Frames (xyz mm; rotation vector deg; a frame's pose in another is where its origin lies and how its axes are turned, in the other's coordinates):
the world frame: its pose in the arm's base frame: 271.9 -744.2 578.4 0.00 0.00 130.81
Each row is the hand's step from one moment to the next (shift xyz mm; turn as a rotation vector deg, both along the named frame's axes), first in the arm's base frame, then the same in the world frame.
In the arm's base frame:
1: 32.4 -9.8 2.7 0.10 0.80 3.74
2: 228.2 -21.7 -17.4 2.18 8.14 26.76
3: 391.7 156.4 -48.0 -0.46 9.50 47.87
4: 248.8 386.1 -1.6 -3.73 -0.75 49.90
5: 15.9 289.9 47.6 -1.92 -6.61 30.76
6: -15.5 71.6 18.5 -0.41 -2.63 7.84
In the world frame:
1: -28.6 -18.1 2.7 0.54 -0.60 3.74
2: -165.6 -158.5 -17.4 4.74 -6.97 26.76
3: -137.6 -398.7 -48.0 7.49 -5.86 47.87
4: 129.6 -440.6 -1.6 1.87 3.31 49.90
5: 209.0 -201.5 47.6 -3.75 5.77 30.76
6: 64.3 -35.1 18.5 -1.72 2.03 7.84

